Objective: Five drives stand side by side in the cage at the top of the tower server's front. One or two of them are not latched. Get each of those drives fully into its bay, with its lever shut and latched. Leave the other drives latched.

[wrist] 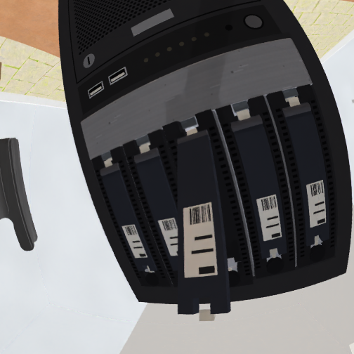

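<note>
There is a black tower server (102,57) that I can see. I see a drive (239,266) too.
</note>
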